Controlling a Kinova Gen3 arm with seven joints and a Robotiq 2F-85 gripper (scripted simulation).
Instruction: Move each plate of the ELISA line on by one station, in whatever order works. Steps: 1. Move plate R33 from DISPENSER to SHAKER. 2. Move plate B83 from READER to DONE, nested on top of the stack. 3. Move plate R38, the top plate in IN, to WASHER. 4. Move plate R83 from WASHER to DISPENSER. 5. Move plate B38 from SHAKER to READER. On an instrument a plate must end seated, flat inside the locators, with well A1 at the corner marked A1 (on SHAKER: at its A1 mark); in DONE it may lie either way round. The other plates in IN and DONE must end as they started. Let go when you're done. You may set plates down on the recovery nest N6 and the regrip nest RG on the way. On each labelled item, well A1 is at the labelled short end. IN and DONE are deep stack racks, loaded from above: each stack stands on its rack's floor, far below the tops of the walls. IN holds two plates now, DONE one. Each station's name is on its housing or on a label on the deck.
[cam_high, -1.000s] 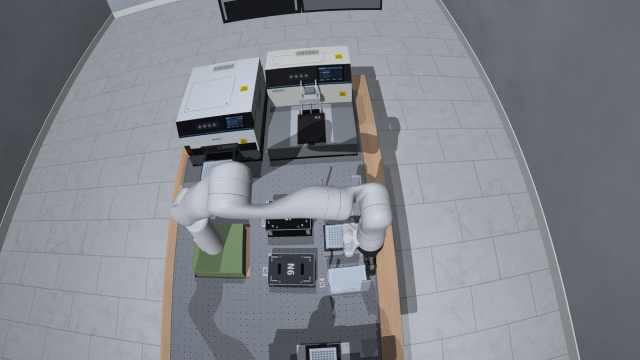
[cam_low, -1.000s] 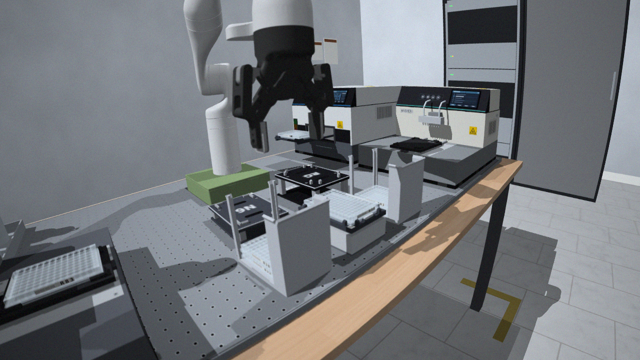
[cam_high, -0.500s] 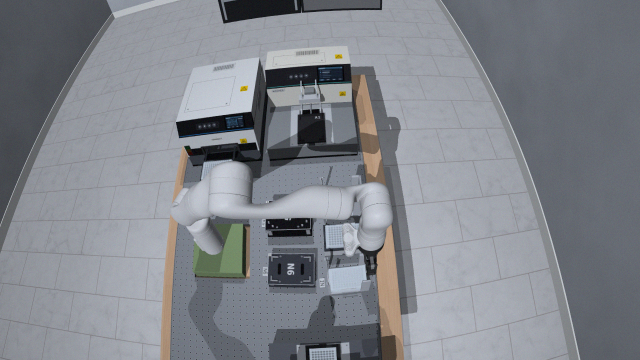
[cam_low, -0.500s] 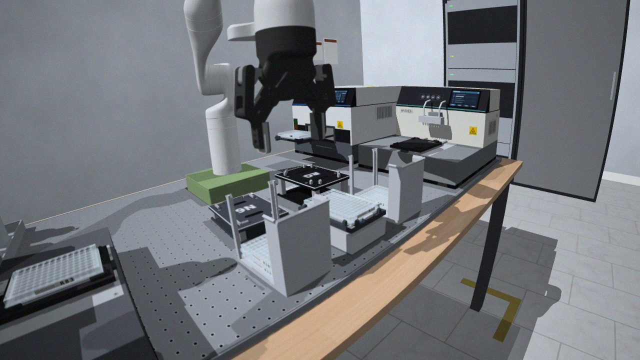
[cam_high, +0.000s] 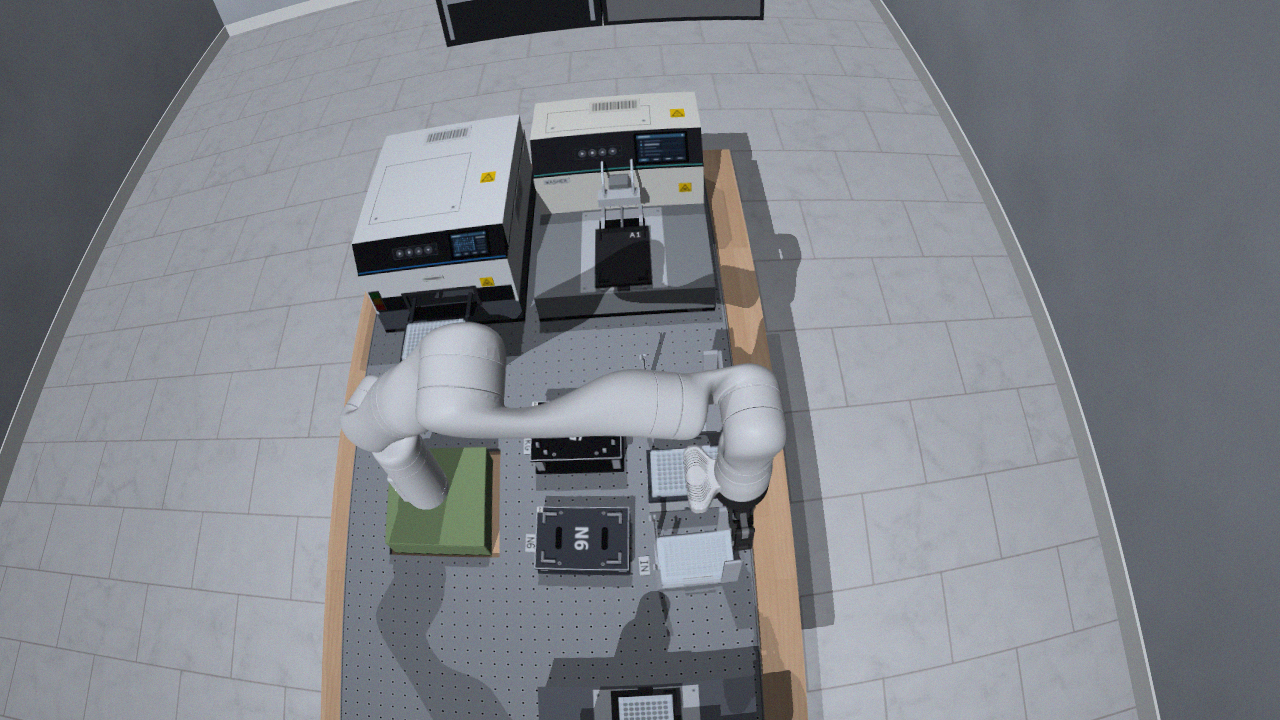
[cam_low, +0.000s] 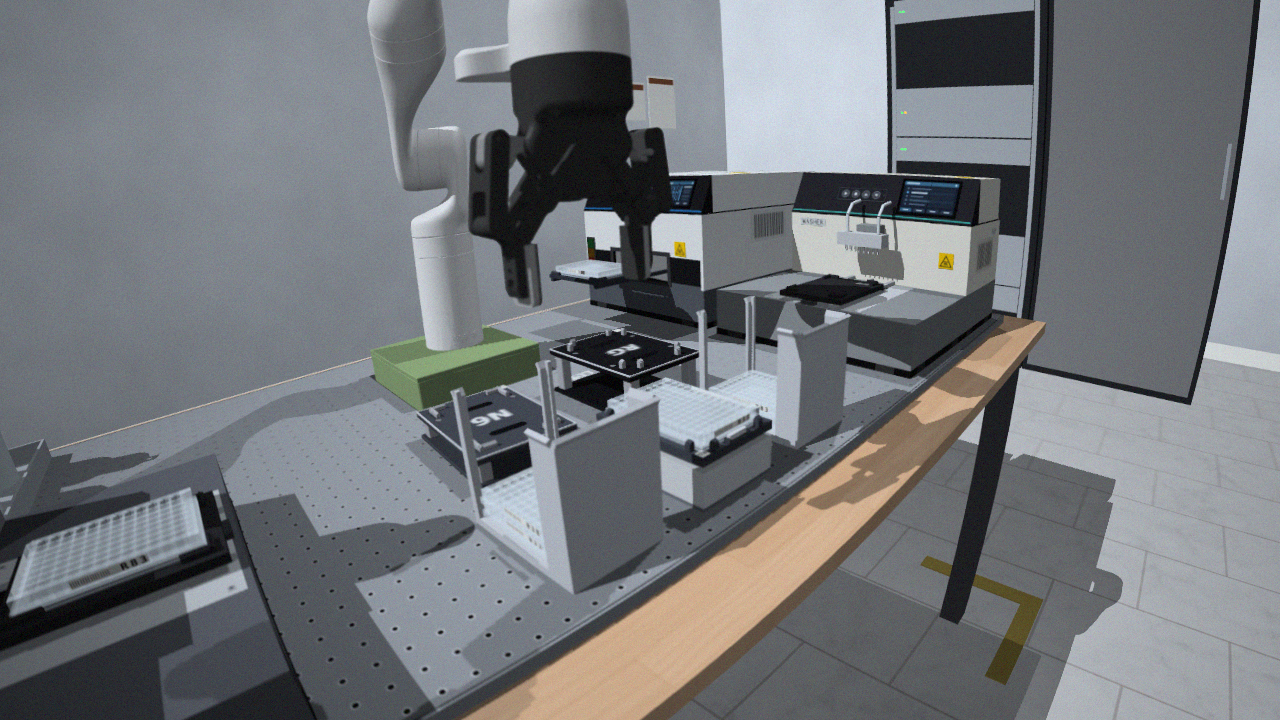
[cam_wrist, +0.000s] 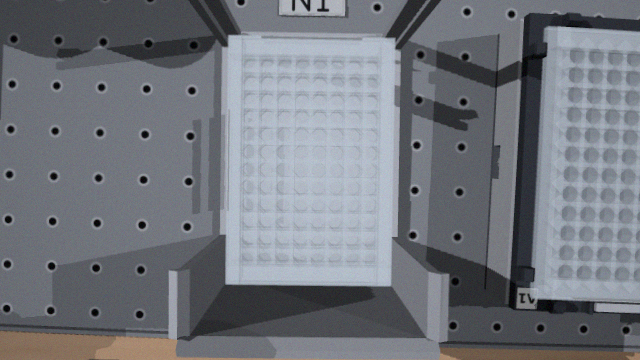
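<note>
Now: the plate R38 19 cm below my hand and 6 cm behind it. Round my hand: plate R33: 16 cm below, 15 cm to the left, 6 cm behind; then plate R83: 33 cm to the right, 14 cm below, 14 cm behind; then plate B83: 30 cm to the left, 19 cm below, 7 cm behind.
</note>
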